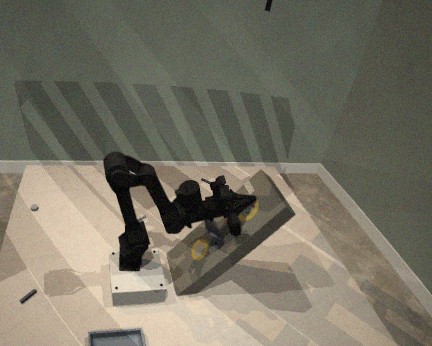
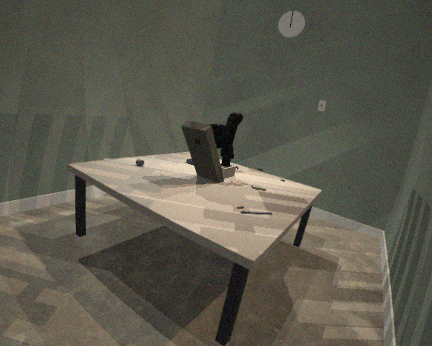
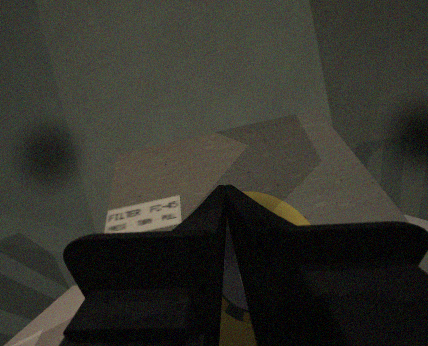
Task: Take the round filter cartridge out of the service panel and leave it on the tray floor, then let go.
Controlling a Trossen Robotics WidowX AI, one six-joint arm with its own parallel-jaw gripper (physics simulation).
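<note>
The grey service panel (image 1: pixel 266 220) (image 2: pixel 202 154) (image 3: pixel 178 165) leans back on the table. A yellow ring (image 1: pixel 253 213) (image 3: pixel 282 210) near its upper end surrounds the round grey filter cartridge (image 3: pixel 234 274), which still sits in the panel. A white label (image 3: pixel 142 213) reading FILTER FC-45 sits beside the ring. My gripper (image 1: pixel 252 199) (image 3: pixel 224 191) is shut, its fingertips touching each other right in front of the cartridge, with nothing between them. A grey tray (image 1: pixel 116 331) lies at the front left, far from the gripper.
A second yellow ring (image 1: pixel 199 249) marks the panel's lower end. The arm stands on a white pedestal (image 1: pixel 137 286) beside the panel. A dark ball (image 2: pixel 140 162) and a few small dark tools (image 2: pixel 256 213) lie on the table (image 2: pixel 235 237).
</note>
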